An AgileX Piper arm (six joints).
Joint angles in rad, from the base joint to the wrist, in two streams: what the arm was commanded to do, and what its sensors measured. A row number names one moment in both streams.
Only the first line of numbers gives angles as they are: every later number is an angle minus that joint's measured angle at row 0.
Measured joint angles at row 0: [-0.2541, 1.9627, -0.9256, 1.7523, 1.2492, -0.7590]
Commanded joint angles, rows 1 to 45: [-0.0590, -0.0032, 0.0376, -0.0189, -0.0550, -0.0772]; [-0.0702, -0.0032, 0.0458, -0.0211, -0.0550, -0.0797]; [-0.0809, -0.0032, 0.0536, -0.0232, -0.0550, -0.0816]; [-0.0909, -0.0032, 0.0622, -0.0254, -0.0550, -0.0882]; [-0.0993, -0.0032, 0.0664, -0.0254, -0.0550, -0.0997]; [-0.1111, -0.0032, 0.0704, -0.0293, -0.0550, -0.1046]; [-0.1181, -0.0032, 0.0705, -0.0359, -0.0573, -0.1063]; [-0.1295, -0.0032, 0.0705, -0.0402, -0.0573, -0.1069]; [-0.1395, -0.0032, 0.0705, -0.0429, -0.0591, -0.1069]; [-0.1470, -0.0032, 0.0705, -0.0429, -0.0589, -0.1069]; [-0.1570, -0.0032, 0.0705, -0.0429, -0.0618, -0.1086]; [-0.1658, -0.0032, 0.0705, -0.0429, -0.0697, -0.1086]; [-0.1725, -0.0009, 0.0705, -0.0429, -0.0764, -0.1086]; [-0.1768, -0.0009, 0.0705, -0.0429, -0.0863, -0.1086]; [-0.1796, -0.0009, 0.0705, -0.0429, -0.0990, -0.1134]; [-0.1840, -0.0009, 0.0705, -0.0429, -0.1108, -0.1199]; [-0.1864, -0.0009, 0.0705, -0.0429, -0.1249, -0.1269]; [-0.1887, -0.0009, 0.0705, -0.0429, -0.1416, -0.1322]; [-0.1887, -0.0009, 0.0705, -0.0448, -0.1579, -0.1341]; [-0.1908, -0.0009, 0.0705, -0.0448, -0.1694, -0.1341]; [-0.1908, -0.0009, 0.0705, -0.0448, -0.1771, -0.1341]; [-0.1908, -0.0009, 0.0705, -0.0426, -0.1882, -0.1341]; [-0.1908, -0.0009, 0.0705, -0.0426, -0.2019, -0.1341]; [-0.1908, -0.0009, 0.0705, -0.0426, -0.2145, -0.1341]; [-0.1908, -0.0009, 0.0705, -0.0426, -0.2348, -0.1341]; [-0.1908, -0.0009, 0.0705, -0.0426, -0.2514, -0.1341]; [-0.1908, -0.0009, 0.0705, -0.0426, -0.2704, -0.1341]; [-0.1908, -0.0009, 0.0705, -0.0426, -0.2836, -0.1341]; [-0.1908, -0.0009, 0.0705, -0.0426, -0.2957, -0.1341]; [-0.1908, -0.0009, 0.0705, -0.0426, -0.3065, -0.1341]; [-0.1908, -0.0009, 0.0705, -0.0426, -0.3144, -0.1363]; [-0.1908, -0.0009, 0.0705, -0.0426, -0.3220, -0.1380]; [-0.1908, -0.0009, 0.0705, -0.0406, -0.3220, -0.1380]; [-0.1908, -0.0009, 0.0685, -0.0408, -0.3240, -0.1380]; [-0.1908, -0.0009, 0.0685, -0.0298, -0.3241, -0.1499]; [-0.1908, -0.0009, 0.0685, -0.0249, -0.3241, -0.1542]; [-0.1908, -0.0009, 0.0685, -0.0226, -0.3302, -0.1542]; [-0.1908, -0.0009, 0.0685, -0.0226, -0.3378, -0.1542]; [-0.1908, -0.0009, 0.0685, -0.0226, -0.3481, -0.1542]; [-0.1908, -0.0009, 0.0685, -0.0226, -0.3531, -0.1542]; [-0.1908, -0.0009, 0.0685, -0.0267, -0.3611, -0.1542]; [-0.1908, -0.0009, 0.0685, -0.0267, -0.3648, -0.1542]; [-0.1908, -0.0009, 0.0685, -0.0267, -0.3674, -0.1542]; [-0.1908, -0.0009, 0.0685, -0.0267, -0.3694, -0.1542]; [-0.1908, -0.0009, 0.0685, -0.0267, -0.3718, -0.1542]
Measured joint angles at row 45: [-0.1783, 0.0000, 0.0671, -0.0087, -0.2900, -0.1062]
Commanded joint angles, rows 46 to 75: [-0.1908, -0.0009, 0.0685, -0.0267, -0.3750, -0.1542]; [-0.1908, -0.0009, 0.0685, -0.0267, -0.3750, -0.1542]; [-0.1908, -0.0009, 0.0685, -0.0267, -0.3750, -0.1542]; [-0.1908, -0.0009, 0.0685, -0.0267, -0.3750, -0.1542]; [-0.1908, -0.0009, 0.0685, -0.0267, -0.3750, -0.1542]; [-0.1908, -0.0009, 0.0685, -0.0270, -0.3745, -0.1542]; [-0.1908, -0.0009, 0.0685, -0.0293, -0.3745, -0.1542]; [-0.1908, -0.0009, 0.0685, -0.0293, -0.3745, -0.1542]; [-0.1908, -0.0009, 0.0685, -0.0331, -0.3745, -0.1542]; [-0.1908, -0.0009, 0.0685, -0.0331, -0.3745, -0.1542]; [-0.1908, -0.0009, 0.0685, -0.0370, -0.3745, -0.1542]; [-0.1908, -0.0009, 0.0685, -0.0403, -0.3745, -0.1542]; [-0.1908, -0.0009, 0.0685, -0.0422, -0.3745, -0.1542]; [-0.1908, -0.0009, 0.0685, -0.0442, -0.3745, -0.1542]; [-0.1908, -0.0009, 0.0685, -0.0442, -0.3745, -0.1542]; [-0.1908, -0.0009, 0.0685, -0.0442, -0.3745, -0.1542]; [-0.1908, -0.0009, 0.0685, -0.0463, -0.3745, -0.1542]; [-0.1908, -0.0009, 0.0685, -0.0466, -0.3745, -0.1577]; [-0.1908, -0.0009, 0.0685, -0.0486, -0.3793, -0.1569]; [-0.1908, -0.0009, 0.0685, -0.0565, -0.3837, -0.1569]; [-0.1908, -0.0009, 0.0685, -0.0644, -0.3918, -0.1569]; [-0.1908, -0.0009, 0.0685, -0.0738, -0.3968, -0.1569]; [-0.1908, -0.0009, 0.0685, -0.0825, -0.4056, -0.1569]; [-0.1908, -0.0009, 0.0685, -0.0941, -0.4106, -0.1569]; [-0.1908, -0.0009, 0.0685, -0.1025, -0.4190, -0.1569]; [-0.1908, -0.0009, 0.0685, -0.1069, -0.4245, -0.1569]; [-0.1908, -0.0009, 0.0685, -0.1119, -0.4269, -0.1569]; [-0.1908, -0.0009, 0.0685, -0.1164, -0.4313, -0.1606]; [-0.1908, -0.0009, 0.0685, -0.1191, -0.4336, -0.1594]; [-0.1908, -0.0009, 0.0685, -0.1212, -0.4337, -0.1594]
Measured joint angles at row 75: [-0.1854, 0.0000, 0.0671, -0.0834, -0.3849, -0.1211]
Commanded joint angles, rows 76 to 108: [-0.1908, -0.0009, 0.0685, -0.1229, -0.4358, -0.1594]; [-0.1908, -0.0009, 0.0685, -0.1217, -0.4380, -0.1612]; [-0.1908, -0.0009, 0.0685, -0.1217, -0.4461, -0.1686]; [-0.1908, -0.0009, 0.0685, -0.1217, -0.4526, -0.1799]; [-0.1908, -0.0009, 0.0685, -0.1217, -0.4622, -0.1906]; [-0.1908, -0.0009, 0.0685, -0.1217, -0.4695, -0.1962]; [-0.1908, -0.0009, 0.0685, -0.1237, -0.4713, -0.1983]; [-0.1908, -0.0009, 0.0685, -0.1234, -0.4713, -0.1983]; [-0.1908, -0.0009, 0.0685, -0.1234, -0.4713, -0.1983]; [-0.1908, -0.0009, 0.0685, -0.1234, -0.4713, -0.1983]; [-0.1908, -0.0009, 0.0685, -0.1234, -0.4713, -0.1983]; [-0.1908, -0.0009, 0.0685, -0.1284, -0.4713, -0.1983]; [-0.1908, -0.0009, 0.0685, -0.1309, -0.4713, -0.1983]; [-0.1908, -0.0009, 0.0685, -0.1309, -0.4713, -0.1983]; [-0.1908, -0.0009, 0.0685, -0.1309, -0.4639, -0.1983]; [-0.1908, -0.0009, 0.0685, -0.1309, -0.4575, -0.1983]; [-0.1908, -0.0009, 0.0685, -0.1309, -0.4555, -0.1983]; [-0.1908, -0.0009, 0.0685, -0.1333, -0.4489, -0.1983]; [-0.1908, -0.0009, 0.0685, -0.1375, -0.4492, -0.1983]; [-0.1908, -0.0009, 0.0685, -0.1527, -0.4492, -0.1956]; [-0.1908, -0.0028, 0.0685, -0.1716, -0.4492, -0.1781]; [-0.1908, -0.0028, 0.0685, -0.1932, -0.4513, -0.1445]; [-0.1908, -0.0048, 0.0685, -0.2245, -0.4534, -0.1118]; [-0.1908, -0.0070, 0.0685, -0.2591, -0.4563, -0.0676]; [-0.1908, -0.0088, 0.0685, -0.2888, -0.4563, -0.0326]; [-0.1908, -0.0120, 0.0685, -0.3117, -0.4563, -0.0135]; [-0.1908, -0.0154, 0.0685, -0.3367, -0.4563, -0.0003]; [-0.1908, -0.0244, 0.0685, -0.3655, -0.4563, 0.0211]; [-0.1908, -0.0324, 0.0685, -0.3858, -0.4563, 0.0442]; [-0.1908, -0.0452, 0.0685, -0.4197, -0.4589, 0.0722]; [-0.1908, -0.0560, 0.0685, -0.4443, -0.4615, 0.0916]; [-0.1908, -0.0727, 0.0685, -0.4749, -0.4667, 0.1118]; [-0.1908, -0.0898, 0.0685, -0.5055, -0.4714, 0.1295]
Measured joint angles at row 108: [-0.1854, -0.0459, 0.0671, -0.4255, -0.4625, 0.0765]
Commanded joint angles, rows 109 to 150: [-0.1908, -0.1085, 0.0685, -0.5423, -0.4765, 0.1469]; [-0.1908, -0.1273, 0.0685, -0.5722, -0.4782, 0.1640]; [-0.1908, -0.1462, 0.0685, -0.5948, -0.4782, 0.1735]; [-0.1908, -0.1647, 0.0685, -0.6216, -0.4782, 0.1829]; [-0.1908, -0.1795, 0.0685, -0.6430, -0.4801, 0.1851]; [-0.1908, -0.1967, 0.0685, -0.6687, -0.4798, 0.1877]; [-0.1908, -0.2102, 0.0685, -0.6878, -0.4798, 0.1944]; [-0.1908, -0.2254, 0.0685, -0.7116, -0.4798, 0.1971]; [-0.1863, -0.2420, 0.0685, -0.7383, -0.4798, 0.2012]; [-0.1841, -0.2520, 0.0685, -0.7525, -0.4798, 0.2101]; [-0.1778, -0.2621, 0.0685, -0.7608, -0.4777, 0.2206]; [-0.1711, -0.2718, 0.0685, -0.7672, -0.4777, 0.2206]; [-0.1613, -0.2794, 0.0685, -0.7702, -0.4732, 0.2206]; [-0.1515, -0.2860, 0.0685, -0.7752, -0.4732, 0.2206]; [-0.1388, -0.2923, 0.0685, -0.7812, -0.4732, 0.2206]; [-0.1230, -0.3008, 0.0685, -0.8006, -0.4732, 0.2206]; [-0.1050, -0.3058, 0.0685, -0.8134, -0.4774, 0.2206]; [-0.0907, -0.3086, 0.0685, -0.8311, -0.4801, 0.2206]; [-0.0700, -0.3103, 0.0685, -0.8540, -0.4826, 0.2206]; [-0.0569, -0.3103, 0.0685, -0.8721, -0.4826, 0.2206]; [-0.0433, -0.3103, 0.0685, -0.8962, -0.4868, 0.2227]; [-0.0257, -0.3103, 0.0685, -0.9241, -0.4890, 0.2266]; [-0.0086, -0.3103, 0.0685, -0.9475, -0.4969, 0.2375]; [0.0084, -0.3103, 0.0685, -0.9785, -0.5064, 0.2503]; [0.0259, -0.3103, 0.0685, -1.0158, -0.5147, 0.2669]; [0.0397, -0.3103, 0.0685, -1.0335, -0.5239, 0.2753]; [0.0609, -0.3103, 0.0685, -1.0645, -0.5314, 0.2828]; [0.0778, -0.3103, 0.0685, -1.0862, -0.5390, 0.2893]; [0.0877, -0.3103, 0.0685, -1.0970, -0.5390, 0.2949]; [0.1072, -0.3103, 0.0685, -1.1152, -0.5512, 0.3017]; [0.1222, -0.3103, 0.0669, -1.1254, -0.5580, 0.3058]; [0.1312, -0.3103, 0.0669, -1.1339, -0.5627, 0.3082]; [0.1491, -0.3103, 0.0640, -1.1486, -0.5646, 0.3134]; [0.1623, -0.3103, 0.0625, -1.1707, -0.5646, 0.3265]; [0.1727, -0.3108, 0.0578, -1.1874, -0.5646, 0.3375]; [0.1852, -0.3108, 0.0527, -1.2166, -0.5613, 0.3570]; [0.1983, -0.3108, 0.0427, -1.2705, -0.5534, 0.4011]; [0.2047, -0.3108, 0.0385, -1.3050, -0.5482, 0.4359]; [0.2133, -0.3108, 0.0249, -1.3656, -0.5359, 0.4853]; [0.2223, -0.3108, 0.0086, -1.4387, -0.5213, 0.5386]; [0.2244, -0.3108, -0.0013, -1.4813, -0.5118, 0.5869]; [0.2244, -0.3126, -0.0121, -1.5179, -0.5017, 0.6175]
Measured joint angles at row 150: [0.2136, -0.3023, 0.0198, -1.3862, -0.5310, 0.5051]
